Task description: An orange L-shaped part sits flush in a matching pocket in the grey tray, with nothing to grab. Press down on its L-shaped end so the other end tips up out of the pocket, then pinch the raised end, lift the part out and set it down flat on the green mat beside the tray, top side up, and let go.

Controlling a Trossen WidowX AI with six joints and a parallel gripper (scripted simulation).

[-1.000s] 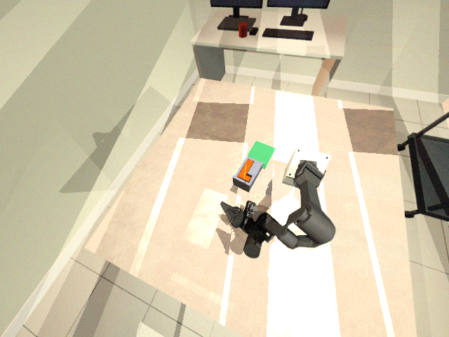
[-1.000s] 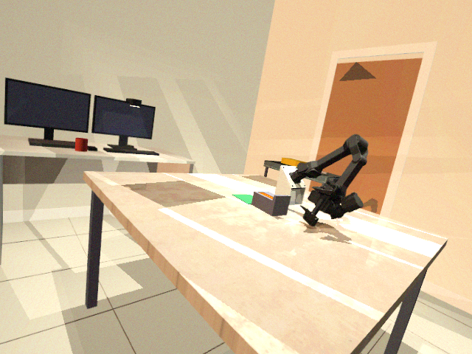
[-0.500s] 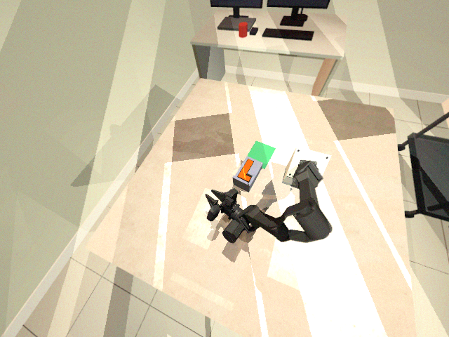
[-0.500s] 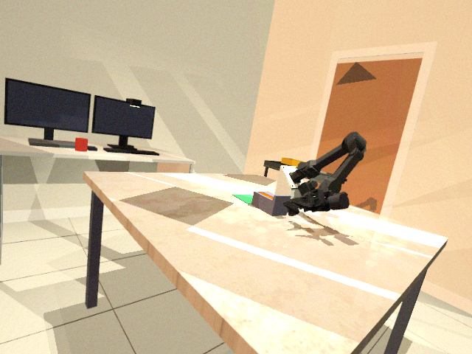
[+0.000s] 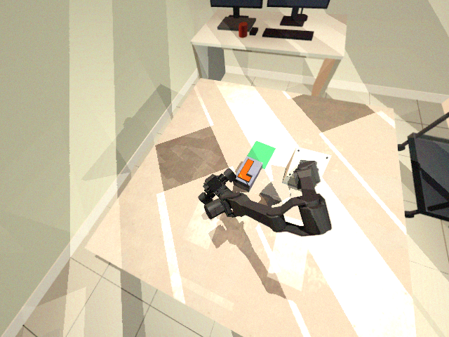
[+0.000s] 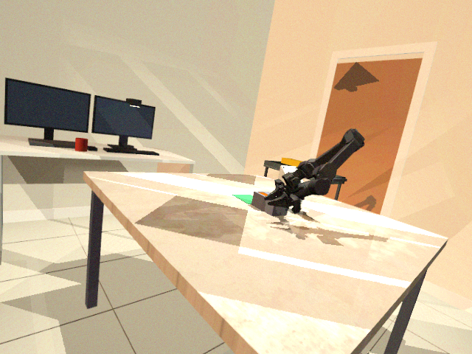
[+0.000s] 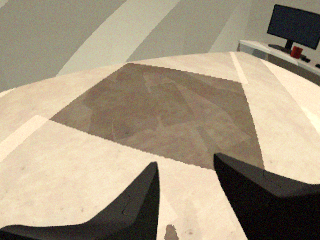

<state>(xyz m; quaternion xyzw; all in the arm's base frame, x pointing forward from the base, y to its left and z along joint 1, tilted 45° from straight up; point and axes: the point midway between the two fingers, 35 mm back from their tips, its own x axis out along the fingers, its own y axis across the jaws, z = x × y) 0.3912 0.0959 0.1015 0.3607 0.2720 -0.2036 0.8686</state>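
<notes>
Now: the orange L-shaped part 170 mm behind my gripper tip, 80 mm to the right of it and 40 mm below it. From my gripper tip the other things lie so: green mat: 240 mm to the right, 210 mm behind, 100 mm below.
</notes>
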